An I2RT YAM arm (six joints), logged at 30 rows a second.
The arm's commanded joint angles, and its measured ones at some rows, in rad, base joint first. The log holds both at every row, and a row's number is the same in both.
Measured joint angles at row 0:
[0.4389 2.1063 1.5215 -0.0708 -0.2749 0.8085]
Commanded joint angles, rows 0 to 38:
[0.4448 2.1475 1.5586 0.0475 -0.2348 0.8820]
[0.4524 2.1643 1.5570 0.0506 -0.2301 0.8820]
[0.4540 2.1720 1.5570 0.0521 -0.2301 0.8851]
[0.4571 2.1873 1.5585 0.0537 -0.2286 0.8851]
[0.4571 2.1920 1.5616 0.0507 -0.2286 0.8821]
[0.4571 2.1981 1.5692 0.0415 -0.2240 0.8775]
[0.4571 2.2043 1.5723 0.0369 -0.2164 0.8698]
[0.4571 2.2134 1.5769 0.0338 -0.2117 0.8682]
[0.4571 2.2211 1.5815 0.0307 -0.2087 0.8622]
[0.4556 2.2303 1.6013 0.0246 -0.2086 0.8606]
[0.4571 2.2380 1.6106 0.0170 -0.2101 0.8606]
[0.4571 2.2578 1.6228 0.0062 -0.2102 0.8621]
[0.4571 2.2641 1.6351 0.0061 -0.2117 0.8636]
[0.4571 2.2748 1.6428 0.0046 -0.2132 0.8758]
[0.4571 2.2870 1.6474 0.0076 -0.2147 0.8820]
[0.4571 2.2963 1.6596 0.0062 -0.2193 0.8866]
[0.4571 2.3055 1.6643 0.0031 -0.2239 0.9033]
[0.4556 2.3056 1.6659 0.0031 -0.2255 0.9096]
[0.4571 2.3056 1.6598 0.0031 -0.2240 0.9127]
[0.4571 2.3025 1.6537 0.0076 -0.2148 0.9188]
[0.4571 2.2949 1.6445 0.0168 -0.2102 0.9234]
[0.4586 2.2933 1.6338 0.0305 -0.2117 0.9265]
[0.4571 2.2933 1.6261 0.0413 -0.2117 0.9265]
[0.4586 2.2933 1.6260 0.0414 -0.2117 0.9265]
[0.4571 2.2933 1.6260 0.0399 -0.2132 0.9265]
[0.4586 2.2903 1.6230 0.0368 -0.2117 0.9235]
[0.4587 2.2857 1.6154 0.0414 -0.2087 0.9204]
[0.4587 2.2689 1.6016 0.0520 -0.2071 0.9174]
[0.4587 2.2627 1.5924 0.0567 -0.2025 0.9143]
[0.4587 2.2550 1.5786 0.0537 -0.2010 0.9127]
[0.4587 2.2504 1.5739 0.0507 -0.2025 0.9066]
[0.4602 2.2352 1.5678 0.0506 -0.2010 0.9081]
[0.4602 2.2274 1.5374 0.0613 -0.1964 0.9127]
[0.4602 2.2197 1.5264 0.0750 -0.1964 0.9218]
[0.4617 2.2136 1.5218 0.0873 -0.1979 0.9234]
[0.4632 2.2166 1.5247 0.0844 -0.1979 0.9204]
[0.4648 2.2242 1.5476 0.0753 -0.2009 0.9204]
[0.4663 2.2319 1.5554 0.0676 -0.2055 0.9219]
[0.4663 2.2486 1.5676 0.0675 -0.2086 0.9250]
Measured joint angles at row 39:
[0.4576 2.2704 1.5402 0.0429 -0.2264 0.9211]
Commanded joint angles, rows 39 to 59:
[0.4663 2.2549 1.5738 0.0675 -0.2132 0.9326]
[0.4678 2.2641 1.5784 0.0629 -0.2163 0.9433]
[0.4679 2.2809 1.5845 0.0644 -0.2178 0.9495]
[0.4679 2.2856 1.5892 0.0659 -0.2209 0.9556]
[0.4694 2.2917 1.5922 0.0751 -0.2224 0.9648]
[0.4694 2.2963 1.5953 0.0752 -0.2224 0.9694]
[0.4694 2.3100 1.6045 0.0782 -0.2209 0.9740]
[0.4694 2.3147 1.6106 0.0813 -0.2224 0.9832]
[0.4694 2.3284 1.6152 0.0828 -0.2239 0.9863]
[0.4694 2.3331 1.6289 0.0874 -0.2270 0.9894]
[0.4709 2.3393 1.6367 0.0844 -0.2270 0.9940]
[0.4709 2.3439 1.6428 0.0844 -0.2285 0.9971]
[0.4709 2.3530 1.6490 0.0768 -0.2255 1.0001]
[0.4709 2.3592 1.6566 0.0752 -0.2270 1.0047]
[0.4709 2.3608 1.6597 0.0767 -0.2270 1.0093]
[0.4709 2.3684 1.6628 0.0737 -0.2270 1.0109]
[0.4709 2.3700 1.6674 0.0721 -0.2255 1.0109]
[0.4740 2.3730 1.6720 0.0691 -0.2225 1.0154]
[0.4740 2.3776 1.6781 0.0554 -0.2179 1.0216]
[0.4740 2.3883 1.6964 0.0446 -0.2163 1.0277]
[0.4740 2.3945 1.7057 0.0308 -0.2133 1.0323]
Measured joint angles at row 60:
[0.4644 2.3577 1.6531 0.0467 -0.2363 1.0073]
